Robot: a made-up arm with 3 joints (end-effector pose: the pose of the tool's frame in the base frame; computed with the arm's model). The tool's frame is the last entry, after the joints. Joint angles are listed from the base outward.
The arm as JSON. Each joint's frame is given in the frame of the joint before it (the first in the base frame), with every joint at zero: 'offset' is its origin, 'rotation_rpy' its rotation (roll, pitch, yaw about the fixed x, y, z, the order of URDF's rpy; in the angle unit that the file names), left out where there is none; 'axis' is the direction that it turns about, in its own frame. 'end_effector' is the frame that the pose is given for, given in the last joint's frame.
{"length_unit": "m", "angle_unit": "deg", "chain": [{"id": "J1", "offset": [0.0, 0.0, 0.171], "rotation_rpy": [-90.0, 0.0, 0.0], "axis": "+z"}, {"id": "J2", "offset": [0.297, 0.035, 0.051], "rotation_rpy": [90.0, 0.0, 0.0], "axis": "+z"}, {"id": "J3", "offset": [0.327, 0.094, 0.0], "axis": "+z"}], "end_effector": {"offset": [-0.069, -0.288, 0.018]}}
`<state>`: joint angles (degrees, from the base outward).
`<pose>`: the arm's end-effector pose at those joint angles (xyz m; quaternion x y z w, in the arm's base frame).
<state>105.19 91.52 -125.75</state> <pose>-0.0099 0.1761 0.1993 -0.2338 0.7592 -0.1788 0.5805</pose>
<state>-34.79 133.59 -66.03</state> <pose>0.2095 0.0493 0.2959 -0.1662 -0.2485 0.5306 0.7932</pose>
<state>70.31 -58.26 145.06</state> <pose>0.2645 -0.2626 -0.6187 0.3956 0.4184 0.5618 0.5940</pose>
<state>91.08 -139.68 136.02</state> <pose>-0.0174 -0.5153 0.1501 -0.0228 0.7134 -0.0224 0.7001</pose>
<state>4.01 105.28 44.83</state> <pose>0.3215 0.5570 0.1314 0.0338 0.0090 0.9656 0.2577</pose>
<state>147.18 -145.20 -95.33</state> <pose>-0.3175 -0.1312 -0.0135 0.8285 0.4835 0.2440 0.1424</pose>
